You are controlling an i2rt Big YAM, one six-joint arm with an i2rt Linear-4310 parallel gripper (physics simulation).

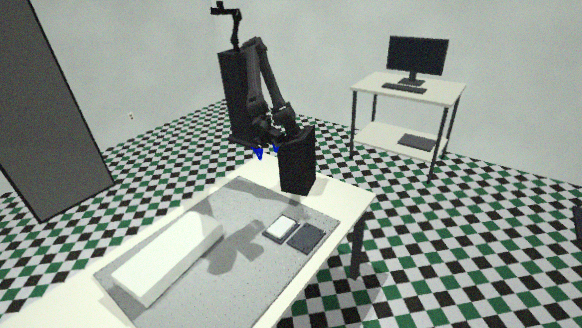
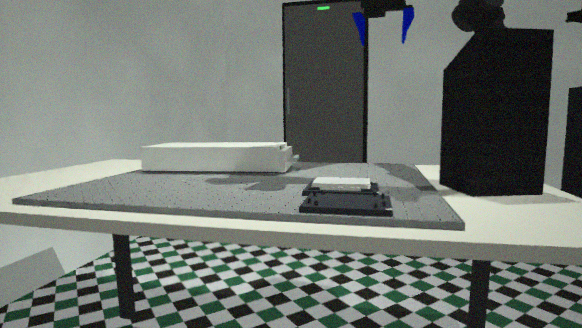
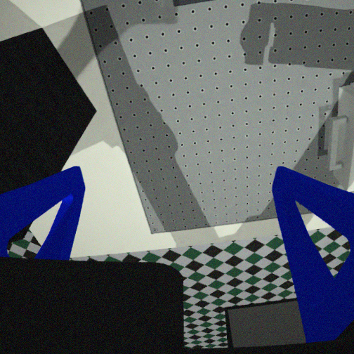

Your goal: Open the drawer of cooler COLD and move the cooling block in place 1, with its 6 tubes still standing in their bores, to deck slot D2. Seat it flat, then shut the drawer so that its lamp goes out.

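Places are measured from the arm's base along level axes (x right, y back, z down), in centimetres.
Pixels of known places: gripper, fingertip midpoint: (image 1: 268,156) (image 2: 382,44); arm's base at its link origin: (image 1: 295,135) (image 2: 494,52).
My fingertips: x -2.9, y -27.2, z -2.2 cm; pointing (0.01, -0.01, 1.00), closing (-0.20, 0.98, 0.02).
Note:
For each thing: its middle in the pictures, then the offset to it from my fingertips. "spot": a spot on its surface instead. Level surfaces: height alone.
- long white cooler at a spot on its surface: (image 2: 215,159) spot: dx +9.3, dy -48.3, dz +30.2 cm
- grey perforated board at its surface level: dz +34.7 cm
- handle at a spot on its surface: (image 2: 295,158) spot: dx +16.8, dy -24.9, dz +30.5 cm
- low white block at the middle of its body: (image 2: 341,183) (image 1: 281,226) dx -11.6, dy -9.3, dz +32.8 cm
A long white cooler (image 1: 167,255) (image 2: 215,159) lies on the grey perforated board (image 1: 252,270) (image 2: 165,194). Its drawer looks shut, with a handle (image 2: 295,158) (image 3: 338,143) on the end toward the robot. No label or lamp can be made out. The cooling block and its tubes do not show. Two dark deck slots lie side by side: one bears a low white block (image 1: 282,226) (image 2: 342,183), the other (image 1: 306,238) (image 2: 345,204) is bare. I cannot read which is D2. My gripper (image 1: 268,154) (image 2: 383,44) (image 3: 178,176) is open and empty, high beyond the board's end, apart from the handle.
The arm's black pedestal (image 1: 296,162) (image 2: 495,115) stands beside the board. A second black pedestal (image 1: 232,95) with a small arm is behind. A side table (image 1: 372,82) with a monitor (image 1: 417,54) stands farther back. A dark door (image 1: 45,115) (image 2: 325,85) is at the wall.

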